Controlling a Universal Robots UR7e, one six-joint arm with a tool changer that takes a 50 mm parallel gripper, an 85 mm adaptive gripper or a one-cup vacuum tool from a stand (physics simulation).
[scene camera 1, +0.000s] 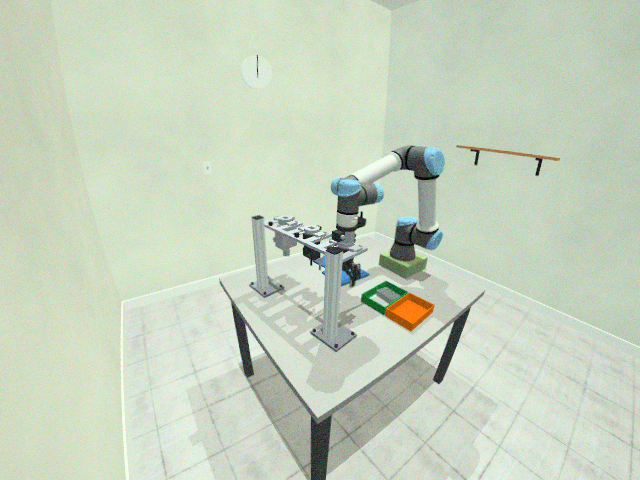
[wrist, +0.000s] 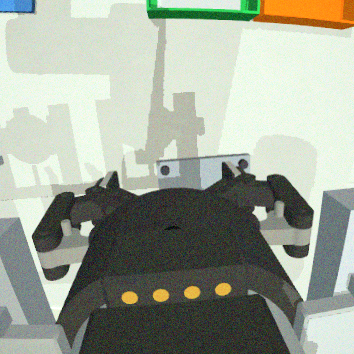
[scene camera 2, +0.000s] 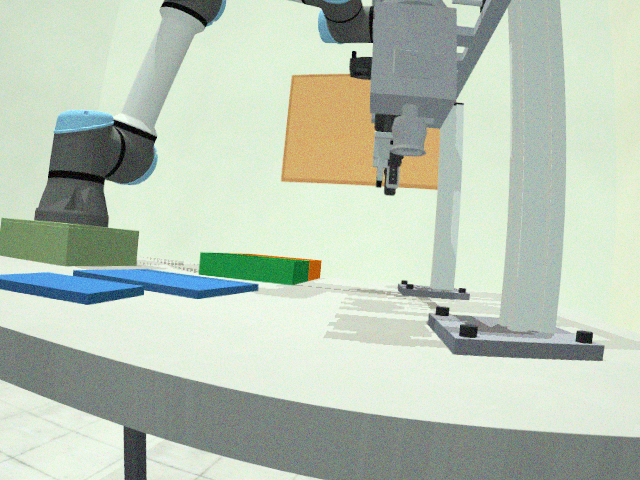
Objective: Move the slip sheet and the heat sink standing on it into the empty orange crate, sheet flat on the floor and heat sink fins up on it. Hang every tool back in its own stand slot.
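Frame: origin at the arm's base, x ahead, y left, z up, level; millimetres.
Seen in the pictures: arm's base at its link origin: (scene camera 1: 402,255) (scene camera 2: 71,224).
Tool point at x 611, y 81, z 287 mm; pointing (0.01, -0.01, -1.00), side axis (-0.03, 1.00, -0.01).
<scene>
Offsets run from my tool point to a thing's top centre. "*": to the spot under its first point.
The grey heat sink @(274 mm back, 57 mm left, 326 mm down) (scene camera 1: 388,295) is inside the green crate @(249 mm back, 124 mm left, 318 mm down) (scene camera 1: 373,305) (scene camera 2: 248,267) (wrist: 200,15). A pale surface @(* 176 mm back, 52 mm left, 356 mm down) (wrist: 200,4) shows on that crate's floor; I cannot tell sheet from floor there. The orange crate (scene camera 1: 400,319) (scene camera 2: 314,269) (wrist: 306,23) stands against the green one, its floor bare in scene camera 1. My gripper (scene camera 1: 354,276) (scene camera 2: 390,187) (wrist: 170,175), the black adaptive one, is at the near end slot of the tool stand (scene camera 1: 332,299) (scene camera 2: 535,180), under the arm's wrist. Its fingers are spread, open and empty, high above the table.
The vacuum tool @(12 mm ahead, 369 mm right, 3 mm up) (scene camera 1: 285,241) (scene camera 2: 409,136) and the parallel gripper (scene camera 1: 311,253) (scene camera 2: 381,149) hang in the stand's other slots. Two low blue blocks @(* 270 mm back, 290 mm right, 352 mm down) (scene camera 2: 165,281) @(* 294 mm back, 449 mm right, 352 mm down) (scene camera 2: 67,286) lie on the table near the green robot base block (scene camera 1: 403,264) (scene camera 2: 103,246).
</scene>
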